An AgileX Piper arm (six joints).
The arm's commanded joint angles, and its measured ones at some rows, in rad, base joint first. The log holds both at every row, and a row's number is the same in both.
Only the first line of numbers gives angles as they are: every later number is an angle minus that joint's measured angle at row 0.
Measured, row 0: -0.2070, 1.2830, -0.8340, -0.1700, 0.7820, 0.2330
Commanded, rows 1 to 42: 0.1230, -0.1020, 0.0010, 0.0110, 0.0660, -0.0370; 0.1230, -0.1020, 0.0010, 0.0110, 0.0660, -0.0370; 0.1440, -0.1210, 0.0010, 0.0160, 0.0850, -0.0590; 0.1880, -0.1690, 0.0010, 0.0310, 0.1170, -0.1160; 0.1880, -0.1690, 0.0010, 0.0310, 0.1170, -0.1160; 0.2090, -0.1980, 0.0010, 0.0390, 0.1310, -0.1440; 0.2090, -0.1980, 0.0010, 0.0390, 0.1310, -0.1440; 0.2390, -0.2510, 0.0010, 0.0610, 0.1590, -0.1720; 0.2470, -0.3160, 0.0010, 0.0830, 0.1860, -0.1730; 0.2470, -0.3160, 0.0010, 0.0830, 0.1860, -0.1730; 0.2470, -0.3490, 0.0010, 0.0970, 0.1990, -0.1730; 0.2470, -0.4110, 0.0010, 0.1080, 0.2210, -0.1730; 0.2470, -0.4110, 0.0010, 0.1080, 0.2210, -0.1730; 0.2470, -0.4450, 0.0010, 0.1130, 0.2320, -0.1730; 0.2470, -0.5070, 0.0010, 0.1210, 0.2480, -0.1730; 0.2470, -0.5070, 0.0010, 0.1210, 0.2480, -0.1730; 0.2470, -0.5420, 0.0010, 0.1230, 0.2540, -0.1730; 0.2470, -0.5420, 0.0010, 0.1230, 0.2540, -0.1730; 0.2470, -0.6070, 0.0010, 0.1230, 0.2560, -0.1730; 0.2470, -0.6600, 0.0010, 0.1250, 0.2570, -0.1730; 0.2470, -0.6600, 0.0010, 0.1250, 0.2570, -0.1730; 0.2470, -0.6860, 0.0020, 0.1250, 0.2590, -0.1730; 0.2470, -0.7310, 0.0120, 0.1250, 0.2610, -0.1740; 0.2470, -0.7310, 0.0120, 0.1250, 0.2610, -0.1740; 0.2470, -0.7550, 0.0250, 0.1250, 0.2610, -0.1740; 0.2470, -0.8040, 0.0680, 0.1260, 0.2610, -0.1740; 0.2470, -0.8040, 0.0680, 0.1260, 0.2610, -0.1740; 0.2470, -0.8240, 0.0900, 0.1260, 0.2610, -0.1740; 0.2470, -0.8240, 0.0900, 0.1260, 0.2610, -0.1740; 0.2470, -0.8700, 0.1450, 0.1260, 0.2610, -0.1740; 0.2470, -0.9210, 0.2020, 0.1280, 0.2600, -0.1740; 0.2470, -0.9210, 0.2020, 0.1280, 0.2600, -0.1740; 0.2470, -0.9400, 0.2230, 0.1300, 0.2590, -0.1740; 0.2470, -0.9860, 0.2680, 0.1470, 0.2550, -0.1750; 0.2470, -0.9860, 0.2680, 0.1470, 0.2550, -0.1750; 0.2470, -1.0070, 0.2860, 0.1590, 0.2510, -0.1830; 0.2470, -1.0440, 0.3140, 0.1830, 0.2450, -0.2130; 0.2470, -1.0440, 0.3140, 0.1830, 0.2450, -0.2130; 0.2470, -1.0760, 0.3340, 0.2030, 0.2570, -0.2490; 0.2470, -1.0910, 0.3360, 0.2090, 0.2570, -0.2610; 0.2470, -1.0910, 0.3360, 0.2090, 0.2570, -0.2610; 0.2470, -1.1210, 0.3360, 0.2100, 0.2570, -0.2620
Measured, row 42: 0.2460, -1.0810, 0.3310, 0.1980, 0.2610, -0.2380
